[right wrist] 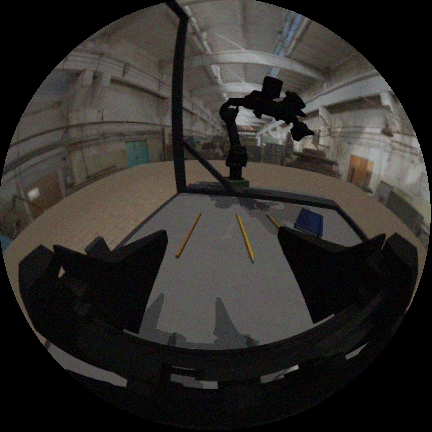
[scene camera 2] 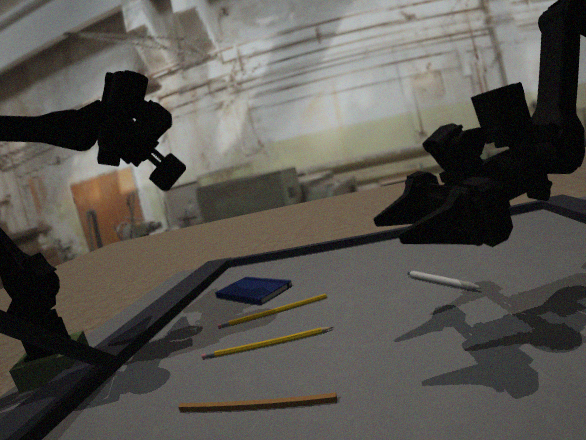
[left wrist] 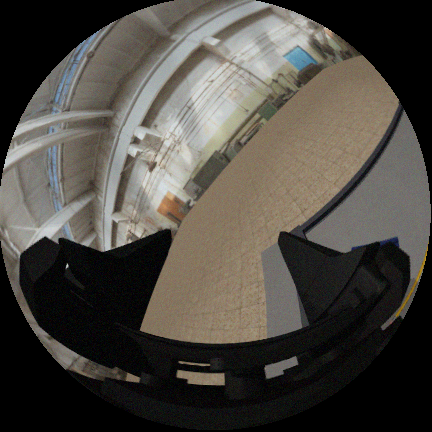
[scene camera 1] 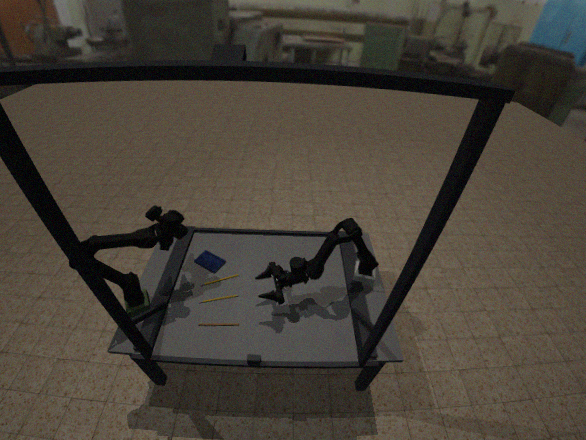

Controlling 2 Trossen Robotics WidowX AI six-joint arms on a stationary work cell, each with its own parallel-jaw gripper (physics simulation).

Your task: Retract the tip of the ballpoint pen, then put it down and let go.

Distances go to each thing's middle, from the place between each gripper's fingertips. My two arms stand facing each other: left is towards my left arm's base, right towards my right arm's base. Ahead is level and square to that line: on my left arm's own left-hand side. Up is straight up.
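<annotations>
My right gripper is 7 cm short of the green arm mount [scene camera 2: 34,374], 54 cm to the right of it and 12 cm above it.
My left gripper, I see, is 26 cm past the green arm mount and 18 cm to the right of it, and it is also 30 cm above the mount.
</annotations>
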